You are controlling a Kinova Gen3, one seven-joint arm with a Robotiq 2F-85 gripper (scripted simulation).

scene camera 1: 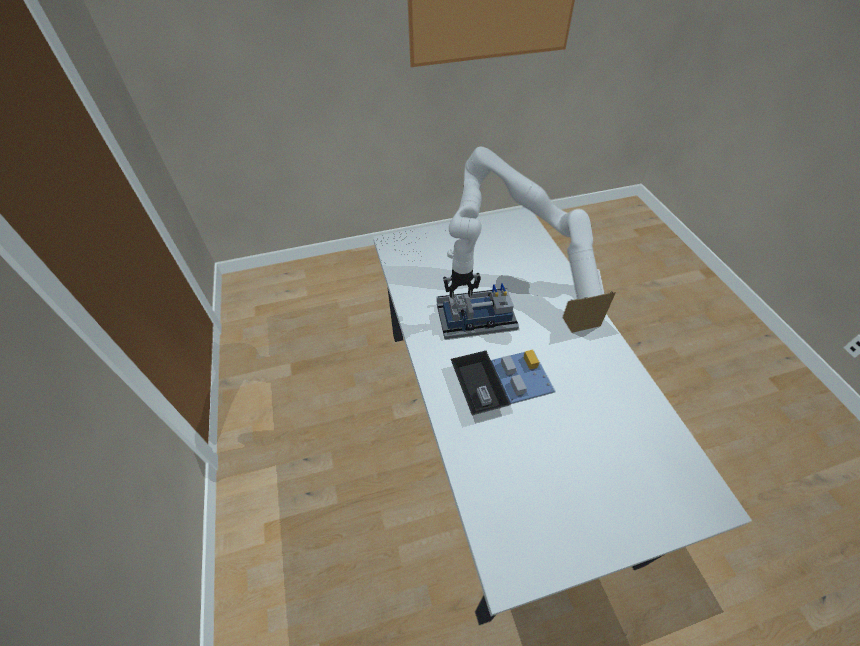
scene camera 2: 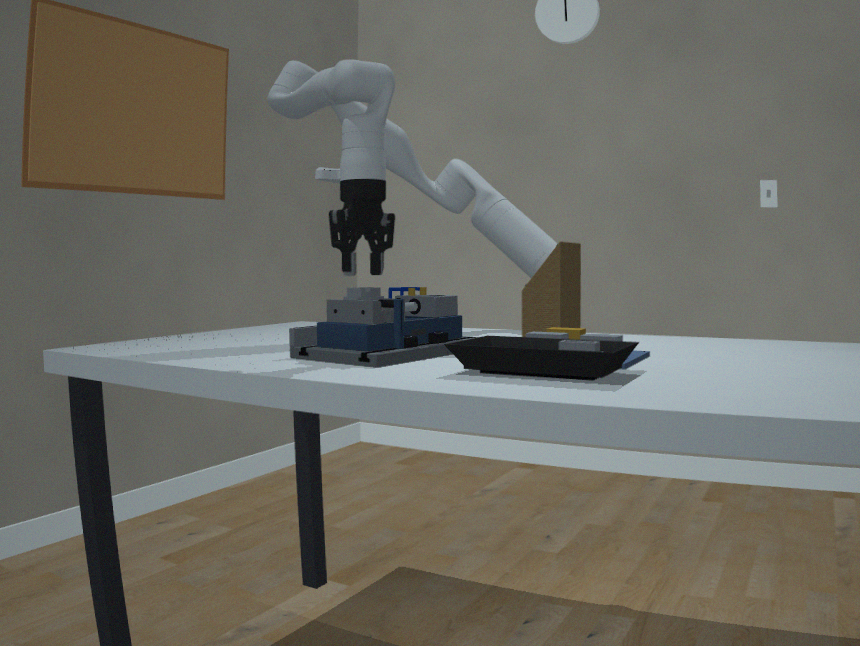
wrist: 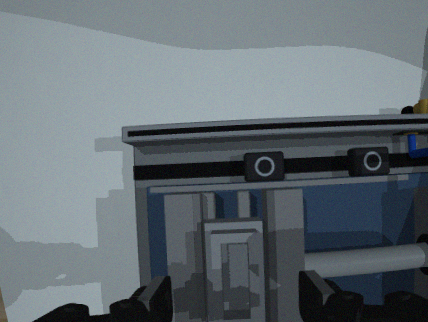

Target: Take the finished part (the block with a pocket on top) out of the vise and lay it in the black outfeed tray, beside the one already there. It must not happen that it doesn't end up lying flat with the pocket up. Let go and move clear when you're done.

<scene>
same spot on vise: (wrist: pixel 337 217) = (scene camera 1: pixel 476 302)
</scene>
